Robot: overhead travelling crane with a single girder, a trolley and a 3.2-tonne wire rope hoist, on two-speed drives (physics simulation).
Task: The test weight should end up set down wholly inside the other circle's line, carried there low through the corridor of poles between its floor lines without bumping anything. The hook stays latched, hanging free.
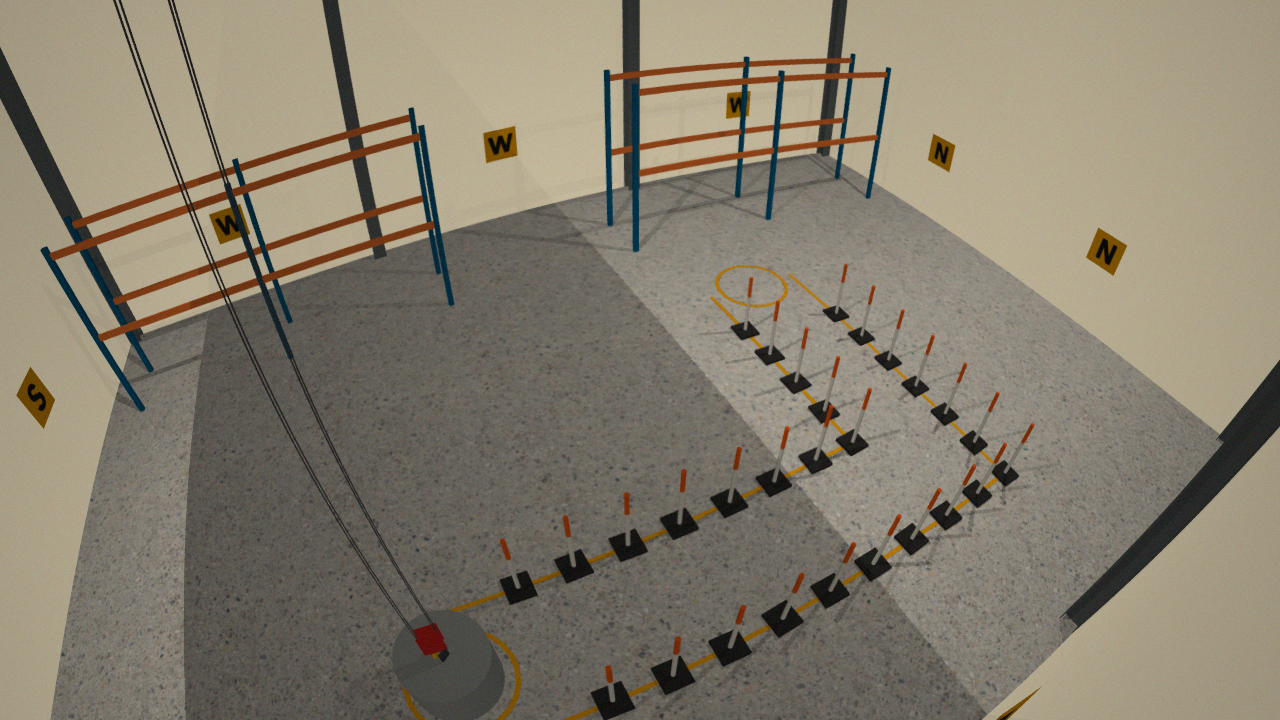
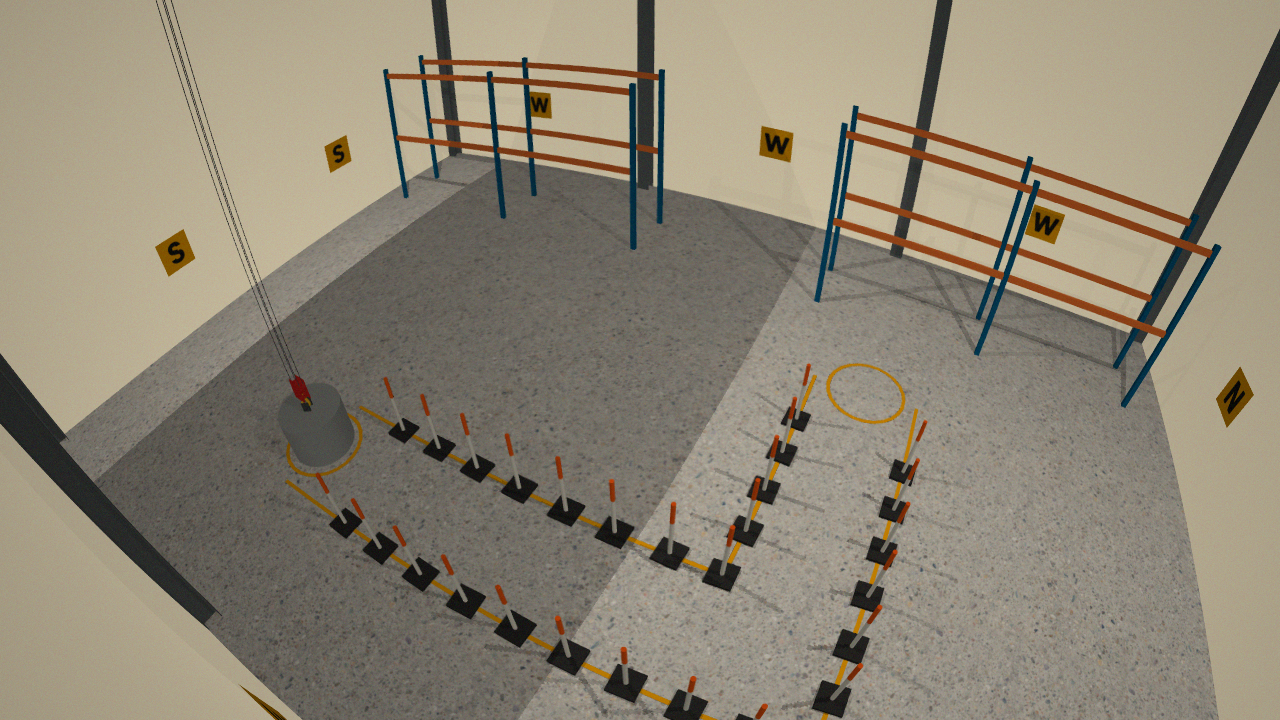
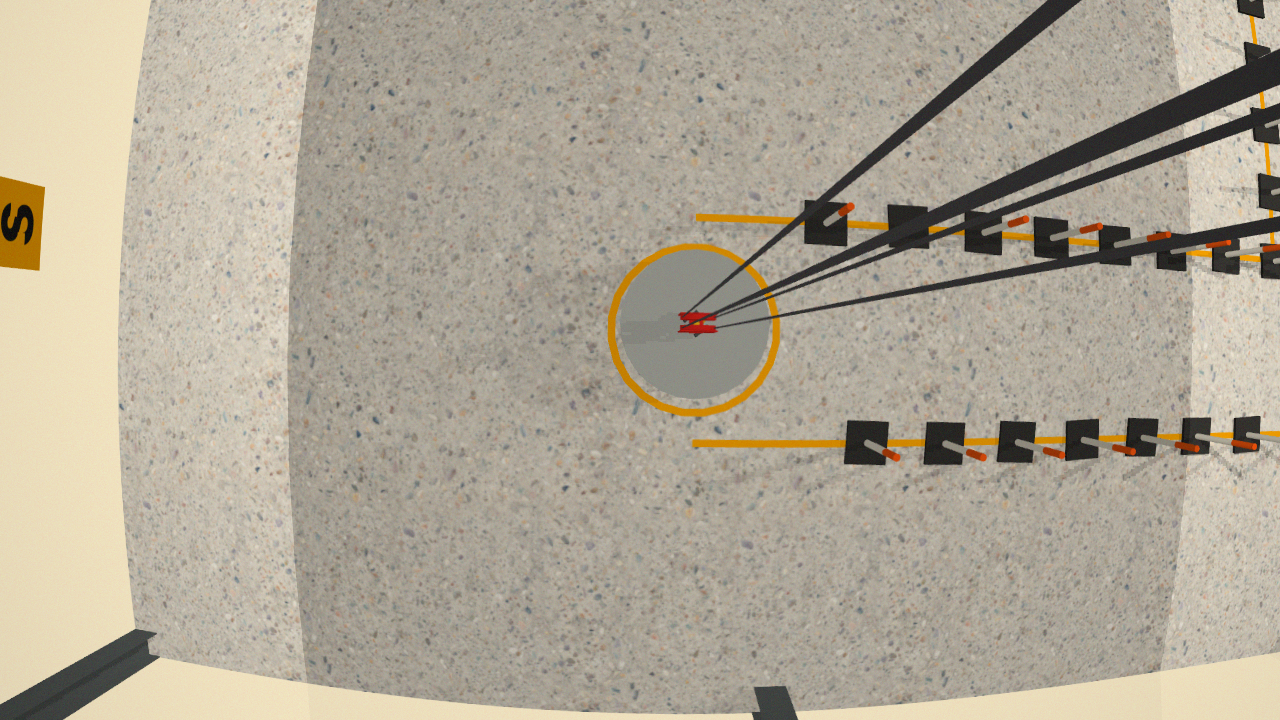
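The test weight (image 1: 465,685) (image 2: 317,440) (image 3: 694,371), a grey cylinder, stands upright within the yellow line of the near circle (image 1: 518,677) (image 2: 360,437) (image 3: 777,329). My hook (image 1: 437,652) (image 2: 305,402) (image 3: 698,323), below its red block, is at the lug on the weight's top centre and appears shut on it; the latch is too small to see clearly. The other circle (image 1: 786,288) (image 2: 827,392) shows at the corridor's far end. The corridor's floor lines (image 1: 474,603) (image 2: 304,493) (image 3: 747,443) start beside the weight and turn once towards that circle.
Orange-tipped poles on black bases (image 1: 518,587) (image 2: 345,522) (image 3: 866,442) stand in rows along both floor lines. Two blue and orange racks (image 1: 635,179) (image 2: 632,179) stand by the W wall. Dark wall columns (image 1: 631,134) (image 2: 645,116) stand behind them.
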